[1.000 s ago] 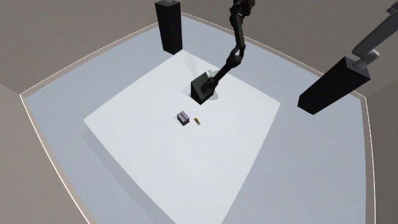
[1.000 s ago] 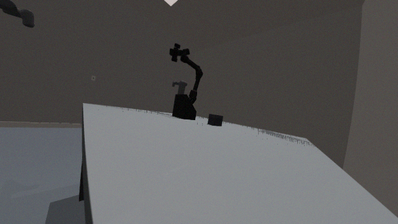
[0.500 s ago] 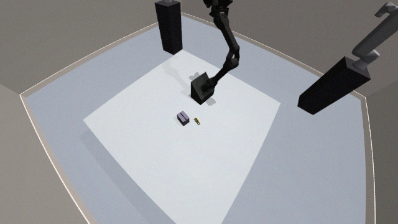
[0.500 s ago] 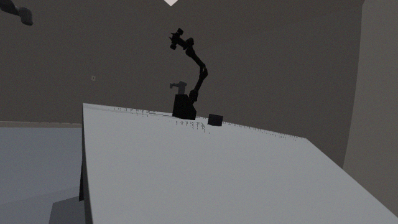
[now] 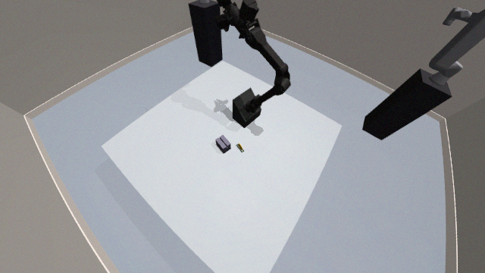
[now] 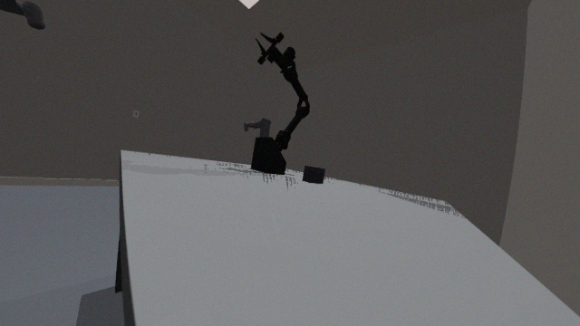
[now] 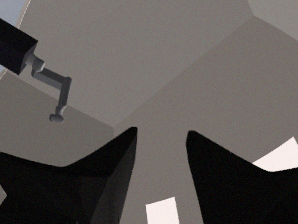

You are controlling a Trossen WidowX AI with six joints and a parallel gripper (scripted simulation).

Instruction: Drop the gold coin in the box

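Now: gripper tip 680 mm above the gold coin, 330 mm to the right of it and 260 mm short of it.
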